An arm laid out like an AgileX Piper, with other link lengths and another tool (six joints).
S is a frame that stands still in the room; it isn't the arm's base.
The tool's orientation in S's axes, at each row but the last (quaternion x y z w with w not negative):
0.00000 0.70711 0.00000 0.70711
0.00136 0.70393 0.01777 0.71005
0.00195 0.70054 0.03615 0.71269
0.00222 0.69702 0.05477 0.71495
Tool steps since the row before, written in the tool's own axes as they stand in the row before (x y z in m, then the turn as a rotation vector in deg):
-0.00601 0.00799 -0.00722 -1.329 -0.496 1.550
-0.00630 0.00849 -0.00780 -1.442 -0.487 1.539
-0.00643 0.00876 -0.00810 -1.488 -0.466 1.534
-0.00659 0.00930 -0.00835 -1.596 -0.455 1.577
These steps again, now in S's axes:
-0.00722 0.00799 0.00601 1.550 -0.496 1.329
-0.00805 0.00813 0.00646 1.538 -0.490 1.442
-0.00862 0.00800 0.00674 1.531 -0.472 1.489
-0.00917 0.00810 0.00707 1.571 -0.467 1.599

